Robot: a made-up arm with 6 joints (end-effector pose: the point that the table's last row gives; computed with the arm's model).
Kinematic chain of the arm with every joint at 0, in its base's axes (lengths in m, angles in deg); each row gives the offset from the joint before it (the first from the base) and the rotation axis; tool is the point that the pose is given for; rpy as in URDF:
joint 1: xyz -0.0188 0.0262 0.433 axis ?
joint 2: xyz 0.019 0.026 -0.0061 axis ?
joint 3: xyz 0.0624 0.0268 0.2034 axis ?
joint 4: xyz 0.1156 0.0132 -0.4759 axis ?
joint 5: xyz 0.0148 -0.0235 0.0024 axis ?
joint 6: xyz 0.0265 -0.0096 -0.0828 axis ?
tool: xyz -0.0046 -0.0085 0.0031 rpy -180 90 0
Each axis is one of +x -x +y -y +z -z.
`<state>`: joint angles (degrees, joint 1 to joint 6).
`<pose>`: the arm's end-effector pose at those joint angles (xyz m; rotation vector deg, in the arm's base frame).
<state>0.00 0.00 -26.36 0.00 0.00 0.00</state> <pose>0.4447 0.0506 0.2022 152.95 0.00 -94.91</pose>
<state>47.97 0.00 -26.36 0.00 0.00 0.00</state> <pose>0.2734 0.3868 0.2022 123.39 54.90 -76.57</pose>
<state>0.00 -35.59 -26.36 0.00 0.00 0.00</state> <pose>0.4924 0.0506 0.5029 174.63 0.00 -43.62</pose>
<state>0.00 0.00 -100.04 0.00 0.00 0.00</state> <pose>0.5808 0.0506 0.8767 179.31 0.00 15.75</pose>
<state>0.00 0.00 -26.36 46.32 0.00 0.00</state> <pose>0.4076 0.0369 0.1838 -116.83 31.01 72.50</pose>
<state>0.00 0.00 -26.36 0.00 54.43 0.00</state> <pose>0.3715 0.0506 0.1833 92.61 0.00 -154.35</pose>
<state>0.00 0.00 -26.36 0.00 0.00 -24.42</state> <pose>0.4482 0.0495 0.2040 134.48 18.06 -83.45</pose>
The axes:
joint 1: +z
joint 2: +y
joint 3: +y
joint 4: -z
joint 5: +y
joint 6: -z

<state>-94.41 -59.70 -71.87 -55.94 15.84 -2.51</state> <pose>0.0213 -0.1634 1.0709 58.58 -111.50 -26.47</pose>
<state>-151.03 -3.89 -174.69 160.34 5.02 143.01</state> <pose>0.0147 -0.0434 1.1909 -22.28 -84.50 -20.70</pose>
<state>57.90 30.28 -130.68 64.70 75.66 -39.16</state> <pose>0.2585 0.6525 0.7176 81.17 144.87 -58.38</pose>
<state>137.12 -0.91 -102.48 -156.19 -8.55 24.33</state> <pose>-0.5341 0.3411 0.8460 27.14 55.69 132.53</pose>
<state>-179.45 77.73 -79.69 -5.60 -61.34 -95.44</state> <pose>-0.4862 -0.0175 -0.0637 -34.46 107.90 122.15</pose>
